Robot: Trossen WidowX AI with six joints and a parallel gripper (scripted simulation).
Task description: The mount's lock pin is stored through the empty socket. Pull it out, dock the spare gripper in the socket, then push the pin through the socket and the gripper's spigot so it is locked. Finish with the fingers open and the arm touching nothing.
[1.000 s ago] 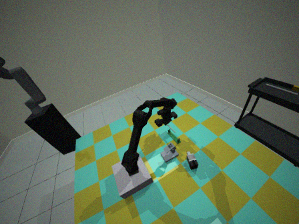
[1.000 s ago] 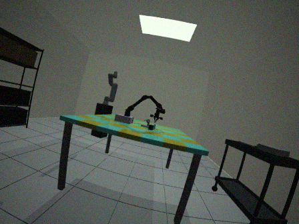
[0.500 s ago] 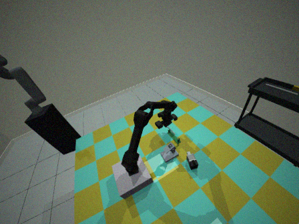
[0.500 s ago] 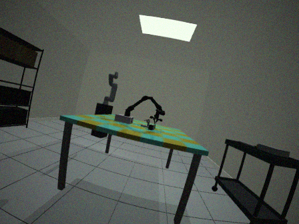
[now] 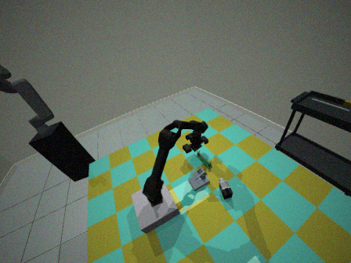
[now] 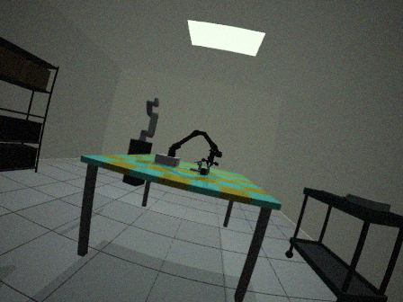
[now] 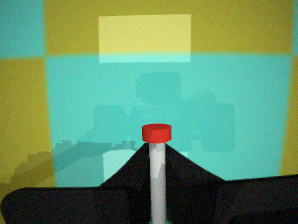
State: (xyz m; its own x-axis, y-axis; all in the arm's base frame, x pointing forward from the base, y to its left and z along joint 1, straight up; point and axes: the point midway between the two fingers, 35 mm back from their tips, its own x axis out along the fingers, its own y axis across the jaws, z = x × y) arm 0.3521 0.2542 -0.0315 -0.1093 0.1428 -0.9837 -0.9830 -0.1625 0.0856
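My gripper tip is now 100 mm to the left of the green stand and 20 mm short of it. Round my gripper tip: socket 220 mm to the right, 70 mm behind, 30 mm above; then spare gripper 330 mm to the right, 30 mm ahead, 10 mm above.
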